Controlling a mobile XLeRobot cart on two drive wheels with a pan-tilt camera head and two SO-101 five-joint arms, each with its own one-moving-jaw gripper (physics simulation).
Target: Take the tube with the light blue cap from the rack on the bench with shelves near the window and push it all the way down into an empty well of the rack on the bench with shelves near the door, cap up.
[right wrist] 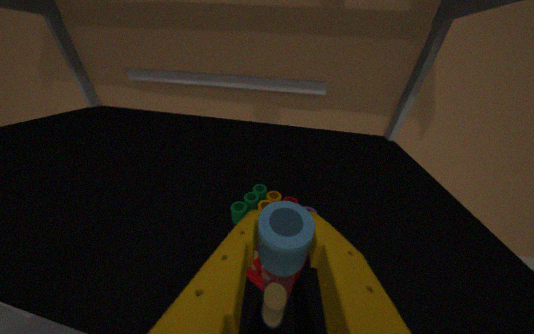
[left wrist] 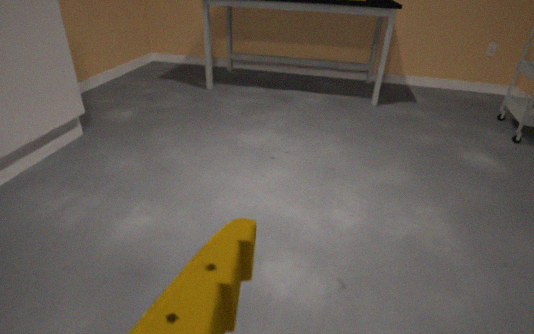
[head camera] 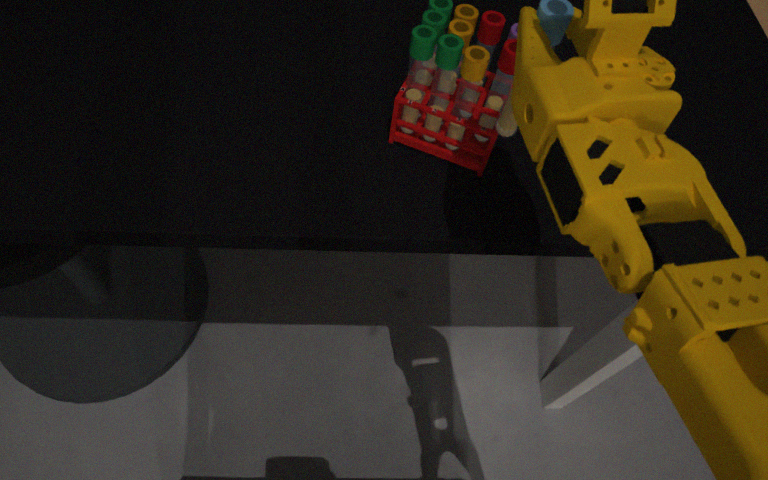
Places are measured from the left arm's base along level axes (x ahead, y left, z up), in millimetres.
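Pixels of known places: left hand, tool point: [left wrist: 254, 242]; right hand, tool point: [right wrist: 261, 221] [head camera: 531, 14].
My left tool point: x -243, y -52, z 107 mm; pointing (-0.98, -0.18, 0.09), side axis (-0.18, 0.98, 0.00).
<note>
Ahead of a thing's pixels: the offset from my left tool point to its top centre. "*": to the spot under its first point. Level surfaces: height alone.
My right gripper [head camera: 552, 23] [right wrist: 285, 237] is shut on the tube with the light blue cap @[544 mm ahead, 213 mm right, 96 mm up] [head camera: 555, 12] [right wrist: 286, 250], one jaw on each side of the cap, cap up. The tube's pale lower end shows close to the red rack's right side in the head view; whether they touch is unclear. The red rack @[635 mm ahead, 198 mm right, 63 mm down] [head camera: 441, 153] [right wrist: 254, 276] stands on the black bench @[121 mm down] [head camera: 226, 141] [right wrist: 150, 165] and holds tubes with green, orange, red and purple caps. Its empty wells cannot be made out. My left gripper [left wrist: 243, 230] shows one notched jaw, so it is fully open, above the floor.
In the head view, a round stool base @[778 mm ahead, 409 mm left, 852 mm down] [head camera: 101, 356] lies at lower left and a bench leg @[* 559 mm ahead, 546 mm right, 638 mm down] [head camera: 589, 373] at lower right. The left wrist view shows another bench [left wrist: 300, 6] at the back, a wheeled cart [left wrist: 518, 104] at right and a white panel [left wrist: 35, 75] at left.
</note>
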